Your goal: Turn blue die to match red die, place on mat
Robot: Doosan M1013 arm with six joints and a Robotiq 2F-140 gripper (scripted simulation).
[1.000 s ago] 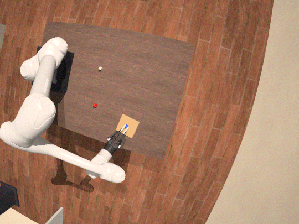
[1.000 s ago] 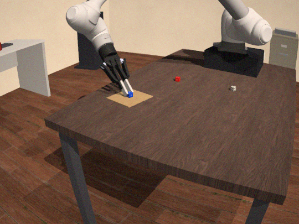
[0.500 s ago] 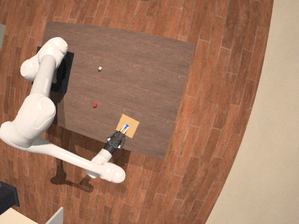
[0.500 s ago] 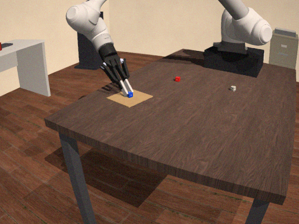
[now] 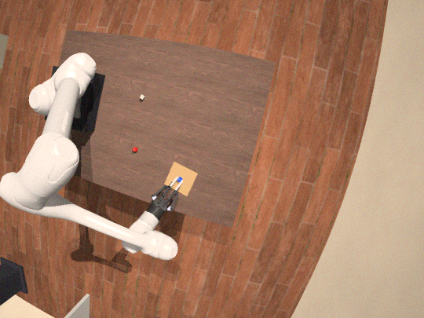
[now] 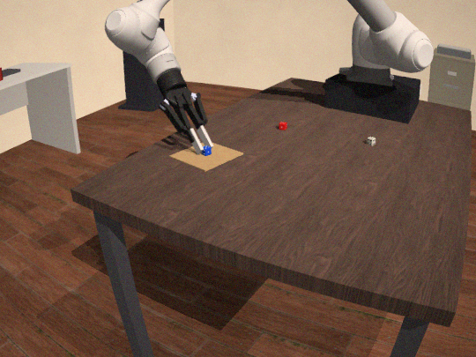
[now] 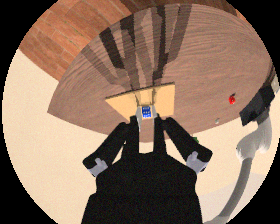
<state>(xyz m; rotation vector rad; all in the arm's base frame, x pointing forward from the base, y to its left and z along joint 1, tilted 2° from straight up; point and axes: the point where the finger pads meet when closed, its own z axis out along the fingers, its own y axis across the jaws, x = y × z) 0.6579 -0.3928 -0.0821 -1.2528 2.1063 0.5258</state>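
Now: hand 2 cm to the right of the blue die, 2 cm above it and 1 cm short of it. The rest, counted from my hand: white die (44 cm to the left, 23 cm behind, 3 cm below); tan mat (4 cm below, 2 cm to the left, 1 cm ahead); red die (25 cm behind, 15 cm to the left, 3 cm below).
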